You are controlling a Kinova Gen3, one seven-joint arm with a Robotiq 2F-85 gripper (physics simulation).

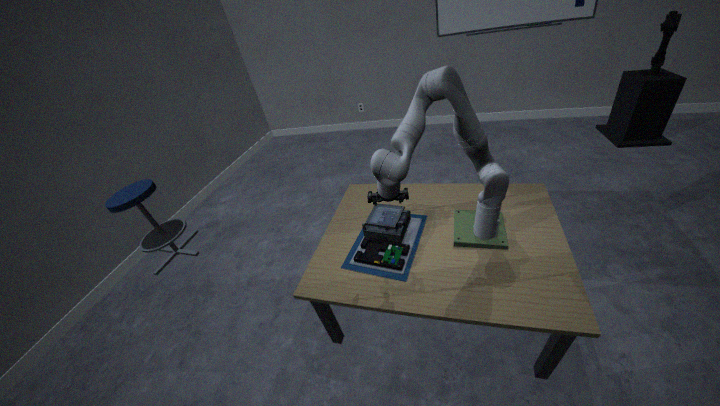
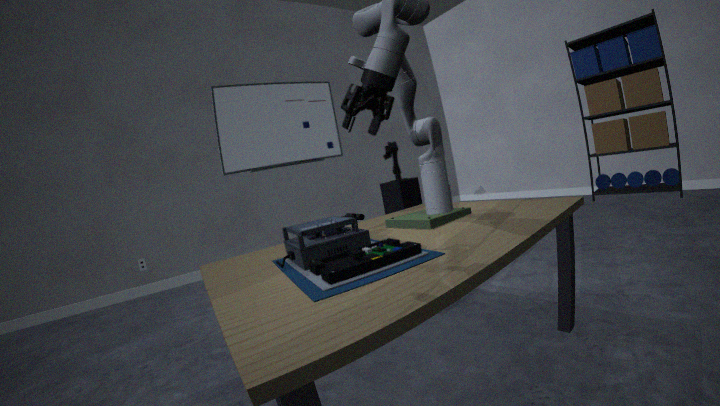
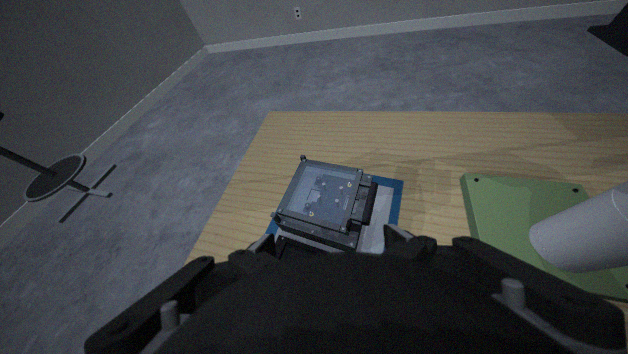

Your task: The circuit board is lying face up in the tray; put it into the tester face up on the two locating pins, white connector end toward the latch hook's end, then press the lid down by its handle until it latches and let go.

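Places are measured from the arm's base along level axes (x ahead, y left, z up), in centimetres.
Pixels of known places: gripper, fingertip midpoint: (image 1: 387, 202) (image 2: 359, 132) (image 3: 328, 241); arm's base, origin of the base link: (image 1: 484, 232) (image 2: 439, 212) (image 3: 560, 245).
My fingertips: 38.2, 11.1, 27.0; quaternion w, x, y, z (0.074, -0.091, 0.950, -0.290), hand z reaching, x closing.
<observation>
Ahead of a thing's pixels: the offset from my fingertips to its middle, as dx, dy, dz. "pt": to the spot under its first point. Level surfaces: height alone.
The green circuit board @(+1.4, +2.2, -27.3) (image 1: 393, 254) (image 2: 385, 250) lies face up in the right part of the black tray @(pt +11.5, +1.0, -27.8) (image 1: 370, 252) (image 2: 347, 266). A white part shows at its tester side and a blue part at its opposite side. The grey tester @(pt +8.2, -7.7, -25.0) (image 1: 379, 234) (image 2: 327, 250) (image 3: 315, 232) stands directly behind the tray. Its clear lid @(+6.0, -16.1, -20.1) (image 1: 385, 215) (image 2: 322, 225) (image 3: 320, 197) lies about level over the base; I cannot tell whether it is latched. The black handle @(pt -0.2, -8.3, -19.7) (image 2: 354, 216) (image 3: 371, 202) is on the robot-base side. My gripper (image 1: 388, 200) (image 2: 361, 129) (image 3: 328, 241) is open and empty, well above the tester.
Tester and tray stand on a blue-bordered mat @(dz -29.4) (image 1: 418, 221) (image 2: 317, 296) (image 3: 395, 185) on the wooden table @(dz -29.6) (image 1: 529, 282) (image 2: 282, 342) (image 3: 400, 135). The arm's green base plate (image 1: 463, 232) (image 2: 408, 221) (image 3: 480, 200) is to their right. A blue stool (image 1: 131, 195) stands on the floor at left.
</observation>
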